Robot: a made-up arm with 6 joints. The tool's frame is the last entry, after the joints.
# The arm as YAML. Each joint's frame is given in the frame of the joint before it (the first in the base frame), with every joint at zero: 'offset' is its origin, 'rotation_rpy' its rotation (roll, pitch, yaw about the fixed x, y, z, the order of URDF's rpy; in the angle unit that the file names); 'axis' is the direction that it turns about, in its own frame. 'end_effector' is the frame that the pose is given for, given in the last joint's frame.
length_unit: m
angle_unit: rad
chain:
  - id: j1
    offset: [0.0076, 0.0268, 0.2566]
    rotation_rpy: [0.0, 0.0, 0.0]
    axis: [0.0, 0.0, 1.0]
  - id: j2
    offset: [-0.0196, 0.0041, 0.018]
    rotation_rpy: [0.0, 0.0, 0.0]
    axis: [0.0, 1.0, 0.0]
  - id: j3
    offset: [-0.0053, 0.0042, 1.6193]
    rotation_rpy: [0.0, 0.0, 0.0]
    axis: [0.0, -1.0, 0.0]
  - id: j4
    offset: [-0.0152, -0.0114, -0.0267]
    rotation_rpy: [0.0, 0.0, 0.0]
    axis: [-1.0, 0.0, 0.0]
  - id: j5
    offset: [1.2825, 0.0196, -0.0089]
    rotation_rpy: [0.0, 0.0, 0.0]
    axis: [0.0, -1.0, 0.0]
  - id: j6
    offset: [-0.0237, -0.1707, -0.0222]
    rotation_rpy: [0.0, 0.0, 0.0]
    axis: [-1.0, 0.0, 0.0]
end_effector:
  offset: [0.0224, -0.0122, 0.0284]
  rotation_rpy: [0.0, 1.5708, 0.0]
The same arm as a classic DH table. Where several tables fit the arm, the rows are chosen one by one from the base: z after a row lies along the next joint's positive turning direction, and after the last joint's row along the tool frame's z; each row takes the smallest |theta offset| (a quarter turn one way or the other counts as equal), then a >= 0, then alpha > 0; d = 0 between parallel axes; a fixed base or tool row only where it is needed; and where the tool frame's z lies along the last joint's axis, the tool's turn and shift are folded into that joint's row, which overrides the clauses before.
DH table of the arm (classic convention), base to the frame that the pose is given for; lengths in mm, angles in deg. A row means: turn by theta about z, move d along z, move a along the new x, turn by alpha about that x. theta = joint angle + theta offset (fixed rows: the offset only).
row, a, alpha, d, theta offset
base (fixed), 27.9, 0, 0, 74.17
j1, -19.6, -90, 274.6, -74.17
j2, -1619.3, 180, 0, 89.81
j3, 26.7, 90, 3.1, -0.19
j4, 8.9, -90, -1267.3, 0
j5, 22.2, 90, 151.1, 0
j6, -30.9, 180, 0, -23.25
tool (fixed), 0, 0, -1.3, -23.25

